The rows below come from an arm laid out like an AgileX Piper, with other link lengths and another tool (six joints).
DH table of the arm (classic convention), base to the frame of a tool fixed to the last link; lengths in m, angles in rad. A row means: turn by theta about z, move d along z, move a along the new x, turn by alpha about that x. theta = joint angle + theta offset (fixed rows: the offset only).
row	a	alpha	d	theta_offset
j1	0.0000	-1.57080	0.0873	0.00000
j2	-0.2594	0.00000	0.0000	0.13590
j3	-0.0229	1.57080	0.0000	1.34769
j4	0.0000	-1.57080	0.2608	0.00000
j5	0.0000	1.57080	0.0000	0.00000
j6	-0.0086	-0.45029	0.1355	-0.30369
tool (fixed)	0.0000	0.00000	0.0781	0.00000
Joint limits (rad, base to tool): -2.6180..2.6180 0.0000..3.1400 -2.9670..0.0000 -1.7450..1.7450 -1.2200..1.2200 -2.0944..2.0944
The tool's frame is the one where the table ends.
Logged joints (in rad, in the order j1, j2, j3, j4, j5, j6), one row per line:
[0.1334, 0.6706, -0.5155, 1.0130, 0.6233, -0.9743]
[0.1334, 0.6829, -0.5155, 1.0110, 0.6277, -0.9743]
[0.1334, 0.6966, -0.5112, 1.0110, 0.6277, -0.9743]
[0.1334, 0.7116, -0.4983, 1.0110, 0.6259, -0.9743]
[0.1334, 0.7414, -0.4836, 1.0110, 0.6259, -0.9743]
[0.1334, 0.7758, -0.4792, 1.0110, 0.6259, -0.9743]
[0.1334, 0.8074, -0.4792, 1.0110, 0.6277, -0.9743]
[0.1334, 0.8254, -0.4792, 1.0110, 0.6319, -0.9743]
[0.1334, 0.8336, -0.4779, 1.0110, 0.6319, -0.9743]
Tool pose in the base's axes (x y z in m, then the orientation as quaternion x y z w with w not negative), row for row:
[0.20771, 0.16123, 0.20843, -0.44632, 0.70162, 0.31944, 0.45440]
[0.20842, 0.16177, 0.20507, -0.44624, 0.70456, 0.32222, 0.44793]
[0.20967, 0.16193, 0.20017, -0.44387, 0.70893, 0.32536, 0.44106]
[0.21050, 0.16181, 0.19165, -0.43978, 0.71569, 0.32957, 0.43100]
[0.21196, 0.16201, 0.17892, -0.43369, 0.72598, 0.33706, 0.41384]
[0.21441, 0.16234, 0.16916, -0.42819, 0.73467, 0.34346, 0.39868]
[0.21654, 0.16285, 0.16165, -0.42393, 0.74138, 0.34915, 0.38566]
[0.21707, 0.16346, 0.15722, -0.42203, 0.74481, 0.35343, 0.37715]
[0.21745, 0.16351, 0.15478, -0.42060, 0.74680, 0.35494, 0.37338]
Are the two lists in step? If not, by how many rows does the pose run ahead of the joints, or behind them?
They are in step.
